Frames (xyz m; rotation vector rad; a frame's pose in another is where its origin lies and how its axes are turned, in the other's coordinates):
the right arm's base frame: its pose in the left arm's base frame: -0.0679 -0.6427 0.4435 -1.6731 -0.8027 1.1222
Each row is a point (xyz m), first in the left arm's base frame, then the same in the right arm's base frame.
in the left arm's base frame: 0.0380 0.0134 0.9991
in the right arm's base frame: 0.4357 -0.7475 0.0433
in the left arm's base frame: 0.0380 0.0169 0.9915
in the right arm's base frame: 0.4411 -0.7416 0.0456
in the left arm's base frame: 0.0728 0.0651 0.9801
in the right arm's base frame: 0.4997 -0.7470 0.0312
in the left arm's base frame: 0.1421 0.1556 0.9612
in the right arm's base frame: 0.6103 -0.7596 0.0001
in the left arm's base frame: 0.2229 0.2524 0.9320
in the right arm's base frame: 0.7338 -0.7645 -0.0381
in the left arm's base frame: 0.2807 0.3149 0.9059
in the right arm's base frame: 0.8180 -0.7608 -0.0669
